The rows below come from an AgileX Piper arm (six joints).
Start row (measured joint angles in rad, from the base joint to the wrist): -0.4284 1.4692 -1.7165 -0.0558 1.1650 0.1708
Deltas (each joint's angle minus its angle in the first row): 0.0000 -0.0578 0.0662 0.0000 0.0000 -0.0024; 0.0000 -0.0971 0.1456 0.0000 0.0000 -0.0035; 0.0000 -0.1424 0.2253 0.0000 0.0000 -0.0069; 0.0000 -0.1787 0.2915 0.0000 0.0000 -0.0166; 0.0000 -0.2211 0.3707 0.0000 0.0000 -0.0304; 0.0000 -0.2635 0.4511 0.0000 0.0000 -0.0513; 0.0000 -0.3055 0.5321 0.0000 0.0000 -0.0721; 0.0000 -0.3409 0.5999 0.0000 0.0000 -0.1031; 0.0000 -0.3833 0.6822 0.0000 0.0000 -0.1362; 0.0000 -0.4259 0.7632 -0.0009 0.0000 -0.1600; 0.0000 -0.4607 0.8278 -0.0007 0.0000 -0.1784
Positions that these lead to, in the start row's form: -0.4284 1.4114 -1.6503 -0.0558 1.1650 0.1684; -0.4284 1.3721 -1.5709 -0.0558 1.1650 0.1673; -0.4284 1.3268 -1.4912 -0.0558 1.1650 0.1639; -0.4284 1.2905 -1.4250 -0.0558 1.1650 0.1542; -0.4284 1.2481 -1.3458 -0.0558 1.1650 0.1404; -0.4284 1.2057 -1.2654 -0.0558 1.1650 0.1195; -0.4284 1.1637 -1.1844 -0.0558 1.1650 0.0987; -0.4284 1.1283 -1.1166 -0.0558 1.1650 0.0677; -0.4284 1.0859 -1.0343 -0.0558 1.1650 0.0346; -0.4284 1.0433 -0.9533 -0.0567 1.1650 0.0108; -0.4284 1.0085 -0.8887 -0.0565 1.1650 -0.0076
